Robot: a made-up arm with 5 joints. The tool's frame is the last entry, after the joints.
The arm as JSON. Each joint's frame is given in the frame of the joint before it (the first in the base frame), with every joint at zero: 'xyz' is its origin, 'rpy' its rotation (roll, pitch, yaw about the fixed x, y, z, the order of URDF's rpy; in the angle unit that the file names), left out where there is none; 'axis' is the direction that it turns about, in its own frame. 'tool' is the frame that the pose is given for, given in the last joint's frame.
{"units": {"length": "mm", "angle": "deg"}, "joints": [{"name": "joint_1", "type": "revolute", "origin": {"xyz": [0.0, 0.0, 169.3]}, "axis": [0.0, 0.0, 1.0]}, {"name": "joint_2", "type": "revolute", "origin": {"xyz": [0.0, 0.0, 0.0], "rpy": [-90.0, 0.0, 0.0]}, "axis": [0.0, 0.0, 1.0]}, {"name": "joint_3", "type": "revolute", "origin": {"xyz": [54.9, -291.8, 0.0]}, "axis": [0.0, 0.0, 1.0]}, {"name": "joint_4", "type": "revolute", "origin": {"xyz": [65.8, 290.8, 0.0]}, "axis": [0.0, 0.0, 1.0]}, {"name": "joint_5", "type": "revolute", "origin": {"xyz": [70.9, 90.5, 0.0], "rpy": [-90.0, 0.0, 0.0]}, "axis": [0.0, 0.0, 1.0]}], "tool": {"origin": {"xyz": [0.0, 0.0, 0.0]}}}
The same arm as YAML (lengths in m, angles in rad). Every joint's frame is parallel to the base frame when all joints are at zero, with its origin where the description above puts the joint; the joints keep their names.
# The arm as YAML. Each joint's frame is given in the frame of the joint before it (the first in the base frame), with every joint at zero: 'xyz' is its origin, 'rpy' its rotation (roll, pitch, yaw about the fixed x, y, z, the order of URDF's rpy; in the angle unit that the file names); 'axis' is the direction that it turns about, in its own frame. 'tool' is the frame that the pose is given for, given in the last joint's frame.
units:
  length: m
  angle: rad
joints:
  - name: joint_1
    type: revolute
    origin:
      xyz: [0.0, 0.0, 0.1693]
      rpy: [0.0, 0.0, 0.0]
    axis: "+z"
  - name: joint_2
    type: revolute
    origin:
      xyz: [0.0, 0.0, 0.0]
      rpy: [0.0, 0.0, 0.0]
    axis: "+y"
  - name: joint_3
    type: revolute
    origin:
      xyz: [0.0549, 0.0, 0.2918]
      rpy: [0.0, 0.0, 0.0]
    axis: "+y"
  - name: joint_4
    type: revolute
    origin:
      xyz: [0.0658, 0.0, -0.2908]
      rpy: [0.0, 0.0, 0.0]
    axis: "+y"
  - name: joint_5
    type: revolute
    origin:
      xyz: [0.0709, 0.0, -0.0905]
      rpy: [0.0, 0.0, 0.0]
    axis: "-z"
tool:
  origin:
    xyz: [0.0, 0.0, 0.0]
    rpy: [3.1416, 0.0, 0.0]

